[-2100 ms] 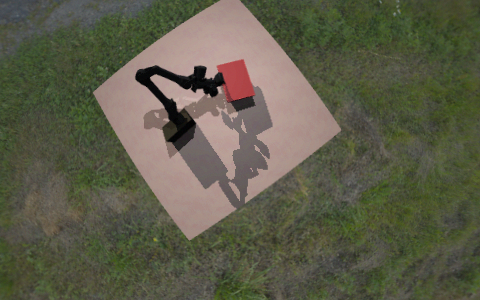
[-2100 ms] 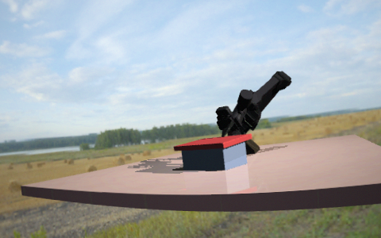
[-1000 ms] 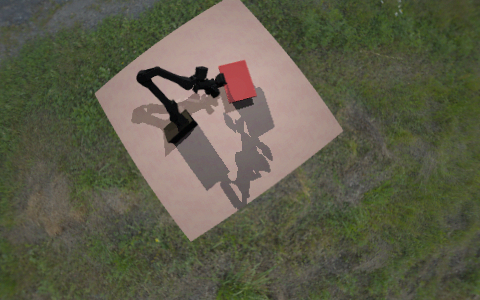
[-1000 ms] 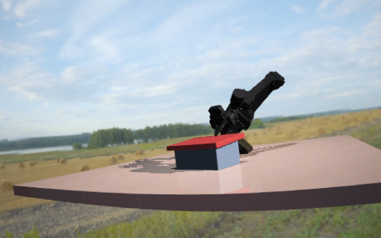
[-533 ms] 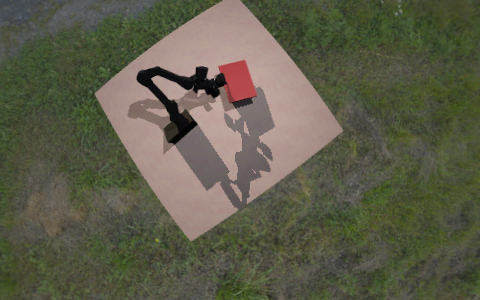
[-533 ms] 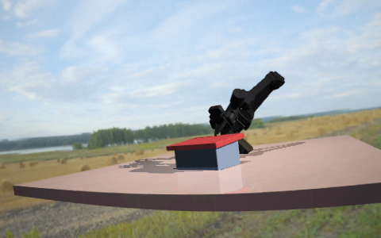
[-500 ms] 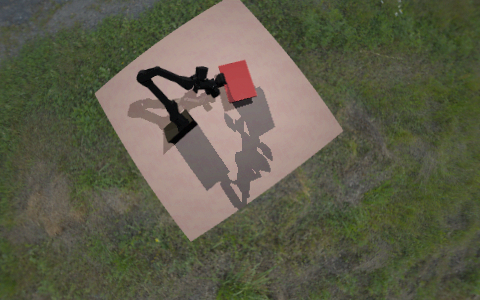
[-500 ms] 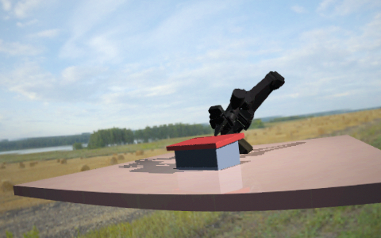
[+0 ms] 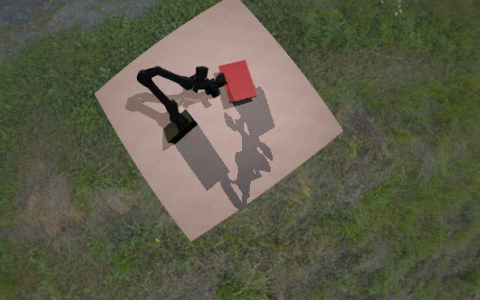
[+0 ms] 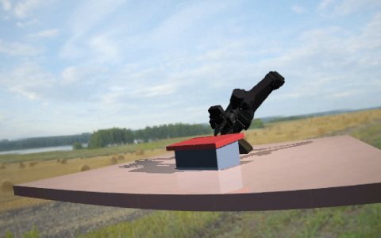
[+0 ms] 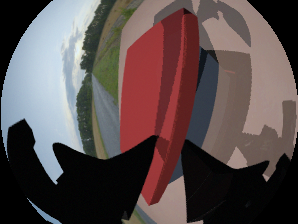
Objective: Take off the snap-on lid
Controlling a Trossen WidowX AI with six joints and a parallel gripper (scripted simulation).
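The lid is 70 mm ahead of my gripper tip and 30 mm to the right of it. Round my gripper tip: storage box 70 mm ahead, 60 mm below, 30 mm to the right.
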